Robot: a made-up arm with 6 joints. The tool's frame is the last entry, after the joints. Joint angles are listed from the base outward.
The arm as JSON. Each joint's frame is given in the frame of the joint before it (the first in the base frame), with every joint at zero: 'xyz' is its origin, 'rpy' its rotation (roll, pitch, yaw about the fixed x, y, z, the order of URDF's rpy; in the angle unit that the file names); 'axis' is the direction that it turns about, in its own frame. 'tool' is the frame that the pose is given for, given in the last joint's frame.
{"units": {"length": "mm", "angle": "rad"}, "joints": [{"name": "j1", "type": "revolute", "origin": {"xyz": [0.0, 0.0, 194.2], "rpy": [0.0, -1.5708, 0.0]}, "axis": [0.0, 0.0, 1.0]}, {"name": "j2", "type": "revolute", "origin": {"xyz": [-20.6, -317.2, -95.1], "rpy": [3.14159, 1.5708, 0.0]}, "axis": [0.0, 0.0, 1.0]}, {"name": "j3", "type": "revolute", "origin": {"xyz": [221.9, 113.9, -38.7], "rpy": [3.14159, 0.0, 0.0]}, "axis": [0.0, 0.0, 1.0]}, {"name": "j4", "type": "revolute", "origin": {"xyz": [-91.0, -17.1, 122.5], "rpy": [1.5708, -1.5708, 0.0]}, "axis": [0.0, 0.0, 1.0]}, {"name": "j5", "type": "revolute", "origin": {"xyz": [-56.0, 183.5, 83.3], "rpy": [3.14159, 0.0, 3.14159]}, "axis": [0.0, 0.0, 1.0]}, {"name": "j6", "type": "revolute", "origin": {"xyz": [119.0, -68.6, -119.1], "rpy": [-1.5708, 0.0, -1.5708]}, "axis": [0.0, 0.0, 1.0]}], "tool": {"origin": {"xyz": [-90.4, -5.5, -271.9], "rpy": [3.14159, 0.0, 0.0]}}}
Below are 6 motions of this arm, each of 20 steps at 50 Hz.
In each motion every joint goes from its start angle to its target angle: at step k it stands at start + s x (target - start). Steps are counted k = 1, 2, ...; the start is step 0. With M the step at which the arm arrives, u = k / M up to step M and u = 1 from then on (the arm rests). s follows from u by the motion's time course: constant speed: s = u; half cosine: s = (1 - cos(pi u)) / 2; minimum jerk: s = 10 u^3 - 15 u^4 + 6 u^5.
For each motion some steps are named. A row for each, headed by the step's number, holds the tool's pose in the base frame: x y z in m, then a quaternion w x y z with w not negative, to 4 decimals.
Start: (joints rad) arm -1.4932 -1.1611 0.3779 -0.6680 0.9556 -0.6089
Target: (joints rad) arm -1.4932 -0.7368 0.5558 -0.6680 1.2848 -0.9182
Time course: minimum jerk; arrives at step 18
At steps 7, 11, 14, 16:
7: 0.5661 -0.2163 -0.1207 0.4161 -0.0003 0.1255 0.9006
11: 0.5770 -0.1950 -0.1931 0.3463 0.0296 0.2035 0.9153
14: 0.5776 -0.1835 -0.2359 0.3042 0.0499 0.2441 0.9194
16: 0.5770 -0.1803 -0.2487 0.2915 0.0563 0.2556 0.9201

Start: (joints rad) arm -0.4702 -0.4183 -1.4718 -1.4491 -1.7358 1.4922
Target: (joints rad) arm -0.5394 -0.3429 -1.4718 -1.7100 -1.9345 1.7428
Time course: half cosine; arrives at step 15
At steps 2, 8, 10, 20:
2: 0.1608 -0.4599 0.5010 0.2687 0.0970 0.0881 -0.9543
8: 0.1805 -0.5094 0.4749 0.1898 0.0837 0.1266 -0.9700
10: 0.1871 -0.5284 0.4626 0.1590 0.0773 0.1413 -0.9741
20: 0.1946 -0.5522 0.4453 0.1198 0.0682 0.1594 -0.9775

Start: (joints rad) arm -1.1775 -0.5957 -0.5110 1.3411 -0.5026 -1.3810
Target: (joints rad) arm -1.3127 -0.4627 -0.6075 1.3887 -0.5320 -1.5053
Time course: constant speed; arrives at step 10
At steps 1, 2, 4, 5, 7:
1: 0.1252 -0.1825 -0.3917 0.6486 -0.1568 -0.7445 -0.0214
2: 0.1188 -0.1739 -0.3927 0.6565 -0.1628 -0.7361 -0.0261
4: 0.1061 -0.1566 -0.3940 0.6725 -0.1744 -0.7184 -0.0346
5: 0.0999 -0.1479 -0.3942 0.6805 -0.1799 -0.7093 -0.0385
7: 0.0877 -0.1304 -0.3938 0.6965 -0.1904 -0.6904 -0.0454

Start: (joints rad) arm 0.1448 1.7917 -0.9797 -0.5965 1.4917 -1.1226
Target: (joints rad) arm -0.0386 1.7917 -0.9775 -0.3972 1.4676 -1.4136
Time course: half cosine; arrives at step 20
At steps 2, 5, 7, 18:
2: -0.0297 -0.1589 0.3174 0.3996 0.7755 -0.3450 -0.3462
5: -0.0303 -0.1606 0.3100 0.4048 0.7669 -0.3526 -0.3516
7: -0.0310 -0.1623 0.3022 0.4107 0.7579 -0.3600 -0.3569
18: -0.0369 -0.1698 0.2580 0.4491 0.7072 -0.3913 -0.3807

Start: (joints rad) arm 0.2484 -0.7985 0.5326 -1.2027 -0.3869 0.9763
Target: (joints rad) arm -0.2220 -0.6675 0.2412 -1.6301 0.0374 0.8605
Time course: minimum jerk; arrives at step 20
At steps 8, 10, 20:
8: 0.4522 -0.3030 0.5862 0.8256 -0.4944 0.2540 0.0975
10: 0.4557 -0.3333 0.5442 0.8060 -0.5008 0.3054 0.0798
20: 0.4652 -0.4054 0.4088 0.7312 -0.4949 0.4645 0.0681

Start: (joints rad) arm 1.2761 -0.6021 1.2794 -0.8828 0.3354 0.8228
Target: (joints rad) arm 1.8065 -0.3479 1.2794 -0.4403 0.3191 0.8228
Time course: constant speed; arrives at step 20
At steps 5, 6, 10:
5: 0.5183 0.2222 0.6165 0.2414 -0.8716 0.3622 0.2256
6: 0.5182 0.2316 0.6189 0.2425 -0.8721 0.3644 0.2189
10: 0.5164 0.2713 0.6262 0.2468 -0.8748 0.3702 0.1916

